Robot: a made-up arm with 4 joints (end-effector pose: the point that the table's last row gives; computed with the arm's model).
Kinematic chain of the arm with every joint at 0, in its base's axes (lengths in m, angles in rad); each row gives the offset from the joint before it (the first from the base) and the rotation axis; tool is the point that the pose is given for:
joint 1: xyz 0 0 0.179 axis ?
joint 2: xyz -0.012 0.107 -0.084 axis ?
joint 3: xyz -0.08 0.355 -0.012 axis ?
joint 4: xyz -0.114 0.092 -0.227 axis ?
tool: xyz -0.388 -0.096 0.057
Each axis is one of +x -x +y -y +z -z.
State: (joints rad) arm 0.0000 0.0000 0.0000 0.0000
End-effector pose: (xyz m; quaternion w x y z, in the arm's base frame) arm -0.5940 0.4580 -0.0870 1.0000 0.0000 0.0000 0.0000
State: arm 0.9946 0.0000 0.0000 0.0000
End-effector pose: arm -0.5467 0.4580 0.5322 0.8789 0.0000 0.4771 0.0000
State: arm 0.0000 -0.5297 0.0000 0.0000
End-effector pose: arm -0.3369 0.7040 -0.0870 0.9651 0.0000 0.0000 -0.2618
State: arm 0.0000 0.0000 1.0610 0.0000
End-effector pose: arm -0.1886 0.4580 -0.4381 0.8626 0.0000 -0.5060 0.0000
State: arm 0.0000 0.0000 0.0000 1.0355
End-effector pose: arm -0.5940 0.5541 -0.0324 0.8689 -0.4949 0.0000 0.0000
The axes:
joint 1: +y
joint 2: +z
joint 3: -y
joint 4: -x

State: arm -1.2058 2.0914 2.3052 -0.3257
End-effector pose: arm 0.1289 0.2926 -0.4139 0.1641 -0.4311 0.3666 -0.8079
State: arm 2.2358 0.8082 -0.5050 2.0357
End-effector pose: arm 0.5053 0.0469 0.8218 0.3509 0.0015 0.2563 0.9007
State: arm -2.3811 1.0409 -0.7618 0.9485
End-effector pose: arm 0.3588 -0.1233 -0.3924 0.3053 -0.7157 -0.5587 -0.2872
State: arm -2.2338 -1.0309 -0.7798 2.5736
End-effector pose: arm -0.1769 0.9037 0.2461 0.6544 -0.4862 -0.1318 -0.5639
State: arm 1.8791 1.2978 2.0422 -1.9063
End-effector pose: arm -0.2809 0.6526 0.5837 0.0042 0.9711 -0.2248 -0.0801
